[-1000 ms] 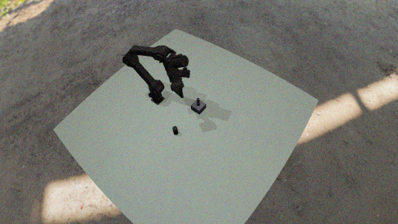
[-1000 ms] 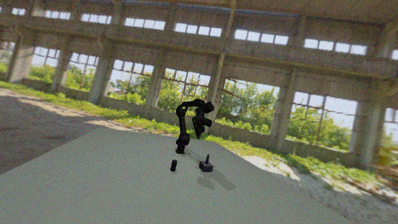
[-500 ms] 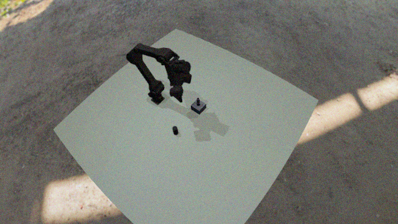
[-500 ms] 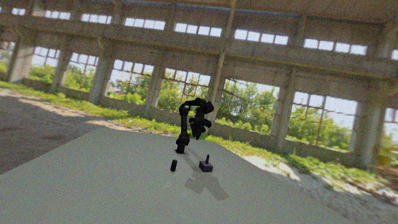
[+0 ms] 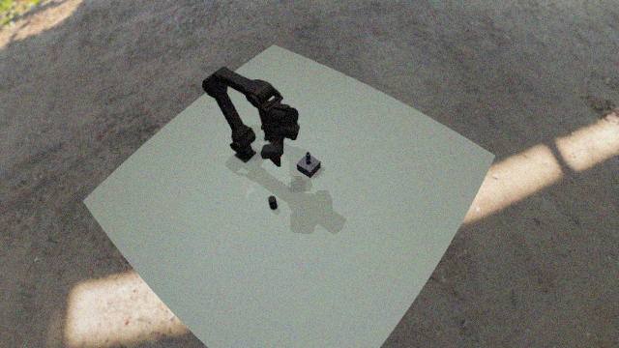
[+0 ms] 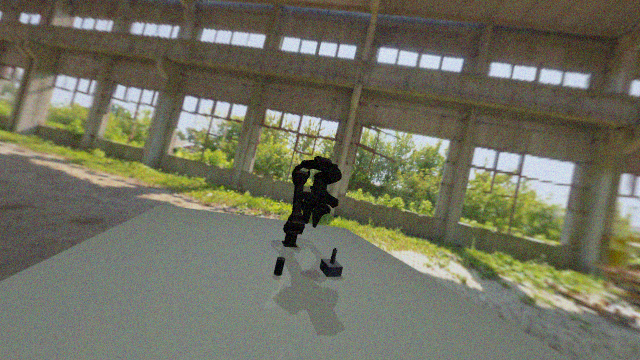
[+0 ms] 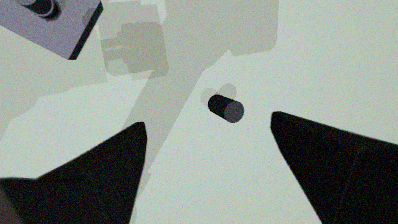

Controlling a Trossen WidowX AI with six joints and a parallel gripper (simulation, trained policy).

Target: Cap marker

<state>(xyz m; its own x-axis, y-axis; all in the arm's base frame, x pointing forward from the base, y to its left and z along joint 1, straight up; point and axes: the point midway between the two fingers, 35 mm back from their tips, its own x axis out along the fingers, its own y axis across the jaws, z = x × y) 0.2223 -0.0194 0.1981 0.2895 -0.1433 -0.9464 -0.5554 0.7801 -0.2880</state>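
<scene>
Right now my gripper tip is 2 cm short of the black cap, 8 cm to the left of it and 14 cm above it. Also, from my gripper tip: grey holder block 1 cm ahead, 12 cm to the left, 15 cm below.
</scene>
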